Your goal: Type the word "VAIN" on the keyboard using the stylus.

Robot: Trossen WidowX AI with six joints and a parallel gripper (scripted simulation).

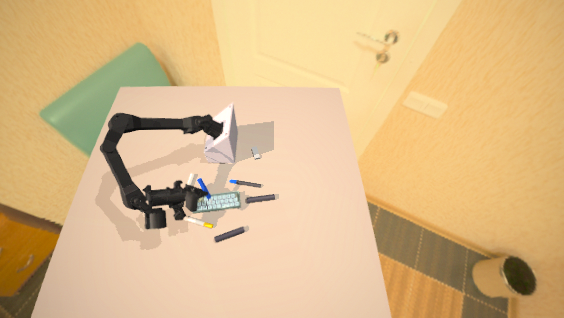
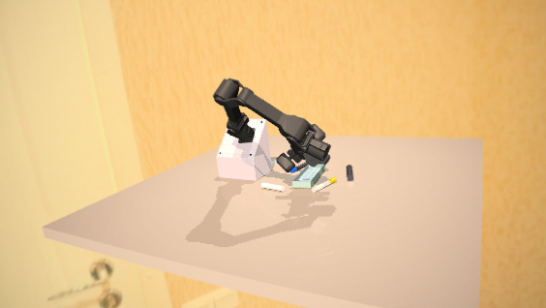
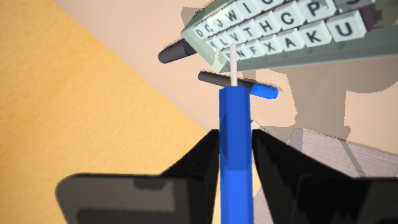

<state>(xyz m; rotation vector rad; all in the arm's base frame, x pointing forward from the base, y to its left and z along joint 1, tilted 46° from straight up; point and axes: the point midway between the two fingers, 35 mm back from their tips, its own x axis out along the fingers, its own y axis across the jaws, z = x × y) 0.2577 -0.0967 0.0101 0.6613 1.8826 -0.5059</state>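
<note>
Right now the blue-tipped grey pen is 120 mm to the left of my gripper tip, 90 mm below it and 80 mm behind it. From my gripper tip the other things lie so: blue stylus: 10 mm below, 10 mm ahead; then white stick: 100 mm to the right, 90 mm below, 80 mm behind; then yellow-tipped white pen: 90 mm below, 90 mm ahead, 40 mm to the right.
</note>
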